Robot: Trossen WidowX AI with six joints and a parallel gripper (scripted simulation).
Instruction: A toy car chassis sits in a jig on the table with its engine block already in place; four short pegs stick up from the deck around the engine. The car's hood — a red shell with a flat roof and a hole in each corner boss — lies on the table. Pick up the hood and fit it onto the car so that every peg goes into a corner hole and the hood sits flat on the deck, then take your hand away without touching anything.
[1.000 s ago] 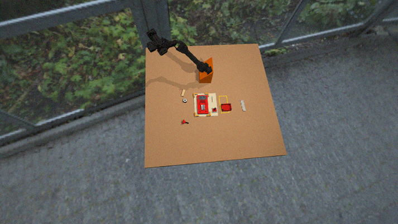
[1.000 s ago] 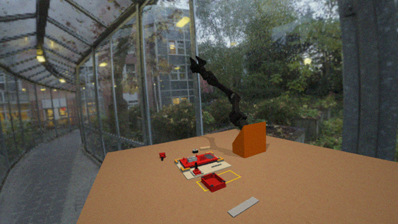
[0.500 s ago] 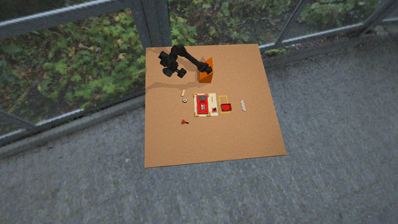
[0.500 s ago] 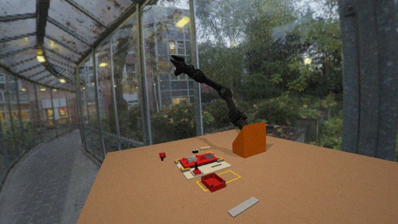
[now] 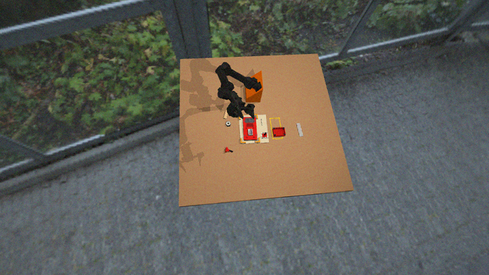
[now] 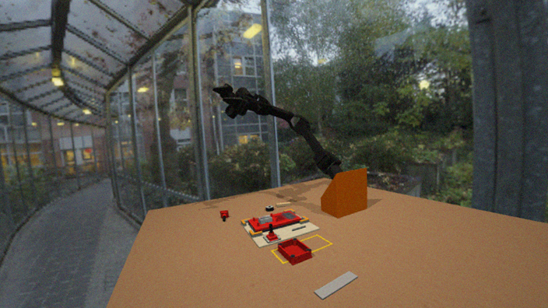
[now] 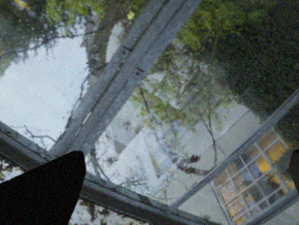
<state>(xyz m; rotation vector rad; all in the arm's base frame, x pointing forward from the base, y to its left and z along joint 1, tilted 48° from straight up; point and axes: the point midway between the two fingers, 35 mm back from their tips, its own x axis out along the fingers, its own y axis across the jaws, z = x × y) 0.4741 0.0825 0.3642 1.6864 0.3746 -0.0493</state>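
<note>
My gripper tip is 54 cm above the red hood, 31 cm to the right of it and 9 cm past it. Also, from my gripper tip: wooden piece 55 cm below, 33 cm behind, 8 cm to the right; grey engine block 53 cm below, 12 cm behind, 8 cm to the left; jig 54 cm below, 16 cm behind, 10 cm to the left.
</note>
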